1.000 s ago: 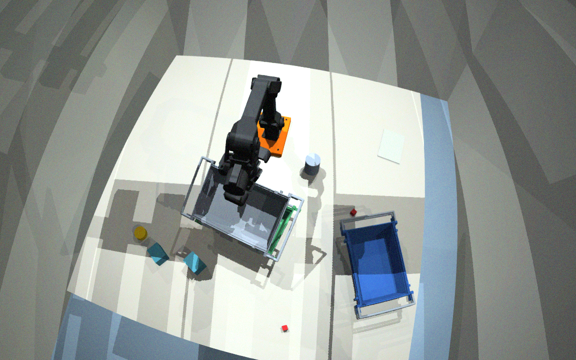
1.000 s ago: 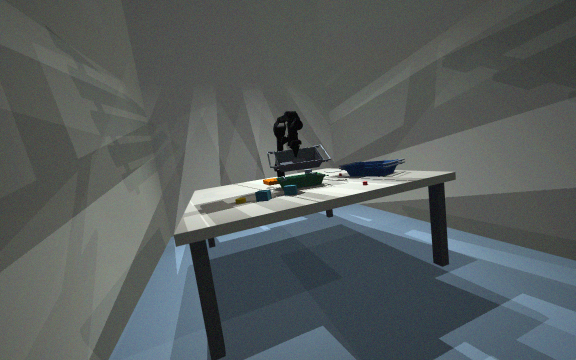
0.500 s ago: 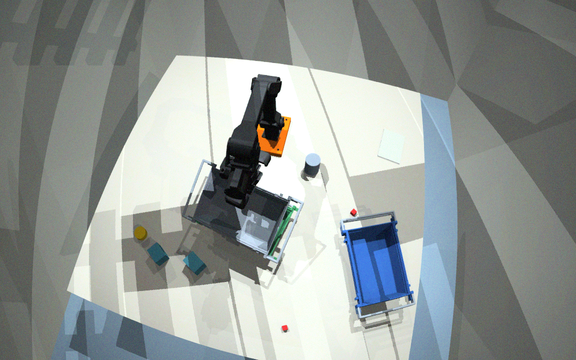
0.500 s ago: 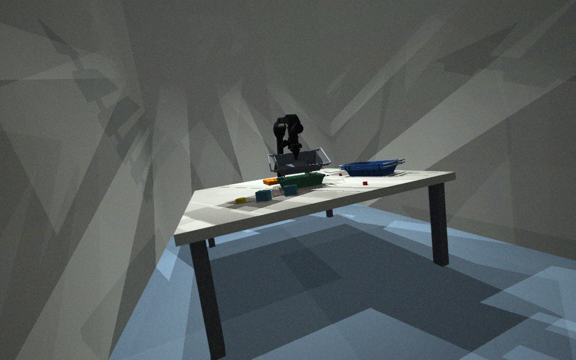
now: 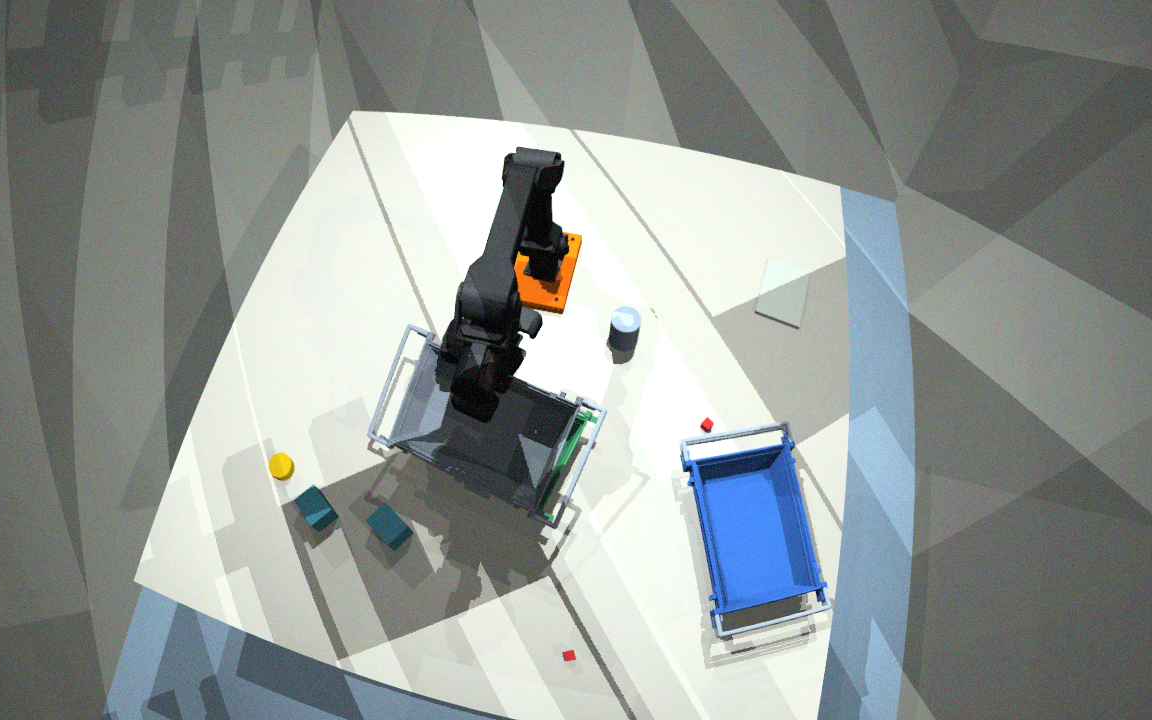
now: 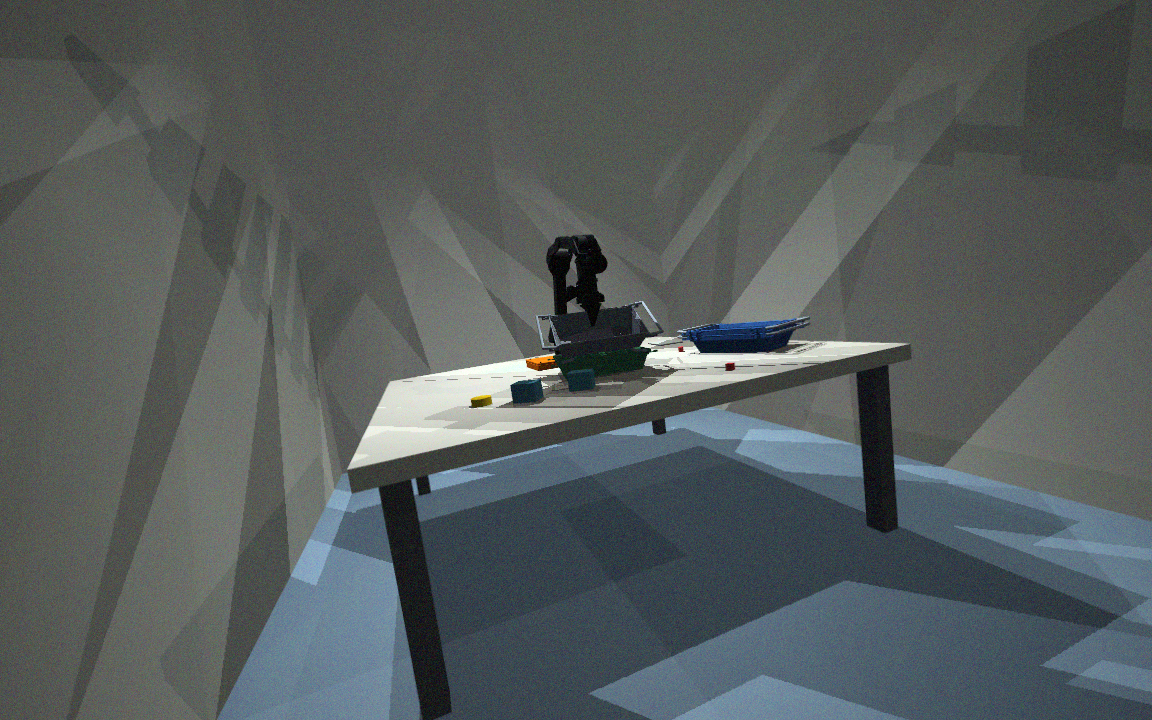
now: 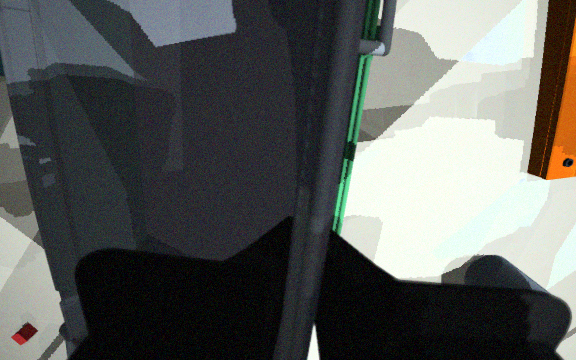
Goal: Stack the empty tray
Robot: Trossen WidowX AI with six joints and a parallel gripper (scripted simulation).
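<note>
Now: gripper tip 80 mm short of the grey tray and 10 mm to the left of it. The rest, counted from my gripper tip: white sheet 440 mm behind, 440 mm to the left, 140 mm below; then pale cylinder 220 mm behind, 140 mm to the left, 110 mm below; then yellow disc 250 mm ahead, 380 mm to the right, 130 mm below.
</note>
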